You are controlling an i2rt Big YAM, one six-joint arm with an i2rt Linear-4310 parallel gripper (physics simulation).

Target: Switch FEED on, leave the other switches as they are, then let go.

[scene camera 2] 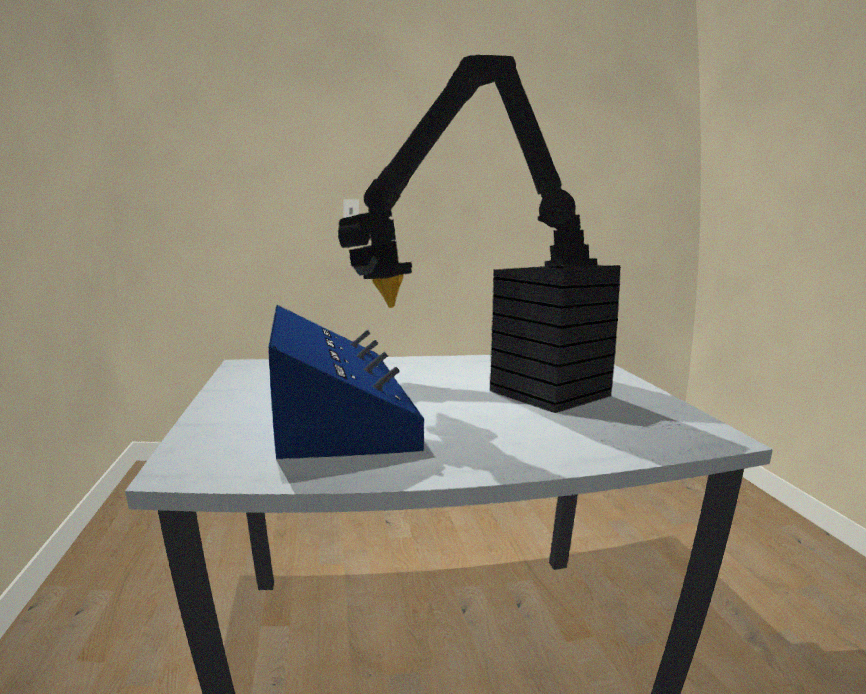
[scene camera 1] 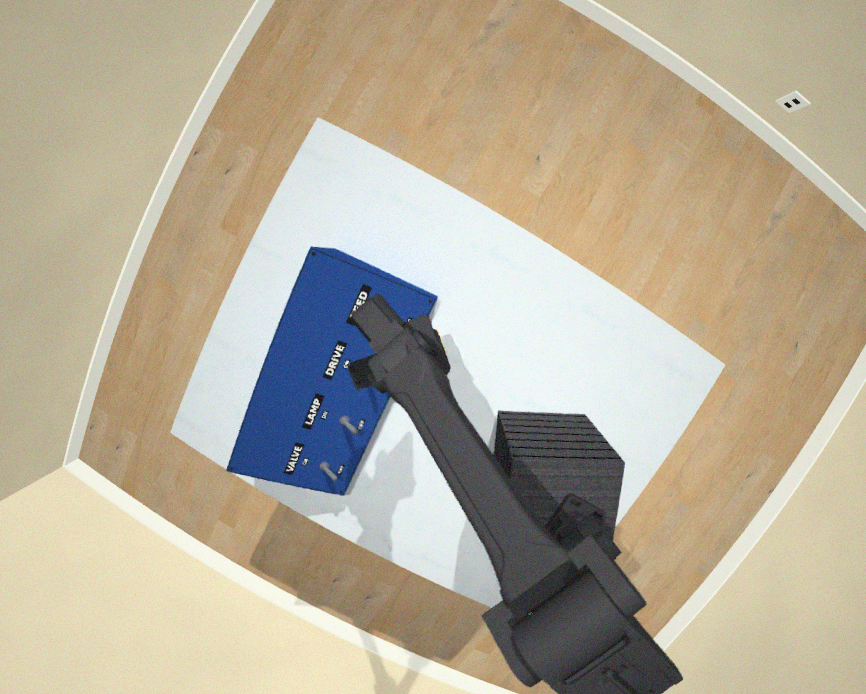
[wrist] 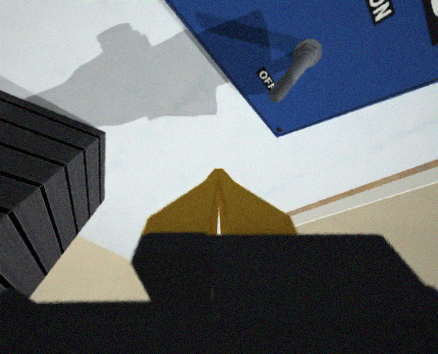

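Seen in the pictures: gripper, fingertip midpoint: (scene camera 2: 391, 307) (wrist: 218, 176); arm's base, link origin: (scene camera 2: 570, 266) (scene camera 1: 569, 528).
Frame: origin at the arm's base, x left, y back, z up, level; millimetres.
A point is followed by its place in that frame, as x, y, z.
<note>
The blue switch box (scene camera 1: 289, 339) {-17, -612, -120} (scene camera 2: 339, 419) {297, -506, -229} (wrist: 345, 65) {-161, -487, -191} has a sloped face with FEED, DRIVE, LAMP and VALVE labels. In the wrist view the grey FEED lever (wrist: 294, 74) {-138, -452, -175} near the box's corner leans to its OFF label. The LAMP lever (scene camera 1: 349, 424) {96, -435, -180} and VALVE lever (scene camera 1: 328, 471) {217, -425, -179} lean to OFF. In scene camera 1 the arm hides the FEED and DRIVE levers. My gripper (scene camera 2: 391, 303) {-145, -379, -112} (wrist: 218, 176) {-145, -379, -112} is shut and empty, its yellow fingertips together. It hangs above the levers, touching none of them.
The boxes stand on a white table (scene camera 1: 578, 325) {-316, -108, -294} (scene camera 2: 216, 433) {182, -742, -294}. The black ribbed pedestal (scene camera 1: 534, 437) {-86, -111, -130} (scene camera 2: 527, 339) {41, -111, -155} (wrist: 55, 145) {-31, -147, -224} under my arm's base is at the right in scene camera 2. My arm's shadow falls on the table and partly on the blue box.
</note>
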